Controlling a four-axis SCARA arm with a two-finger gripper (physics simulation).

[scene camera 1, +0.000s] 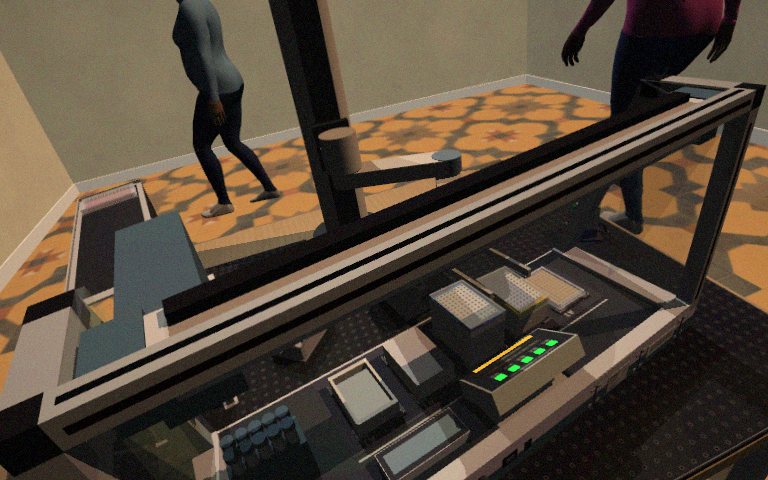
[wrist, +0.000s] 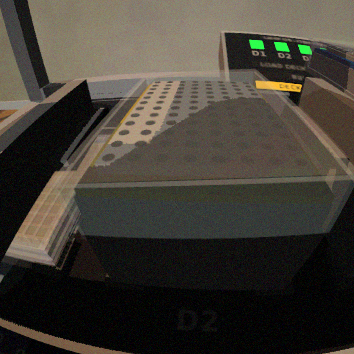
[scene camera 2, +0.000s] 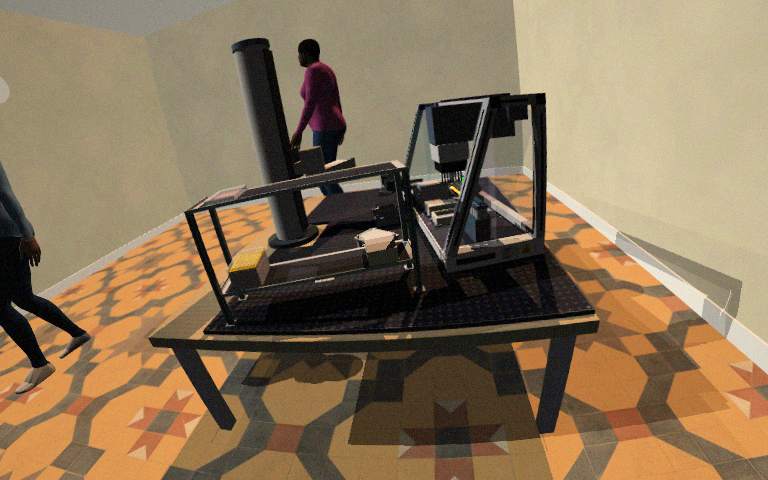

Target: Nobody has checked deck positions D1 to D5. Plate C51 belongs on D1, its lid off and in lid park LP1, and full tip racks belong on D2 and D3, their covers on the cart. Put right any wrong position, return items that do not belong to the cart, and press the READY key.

Note:
In view: the gripper point(wrist: 196, 91), a tan well plate point(wrist: 41, 236) and a pipetting head point(scene camera 2: 452, 157).

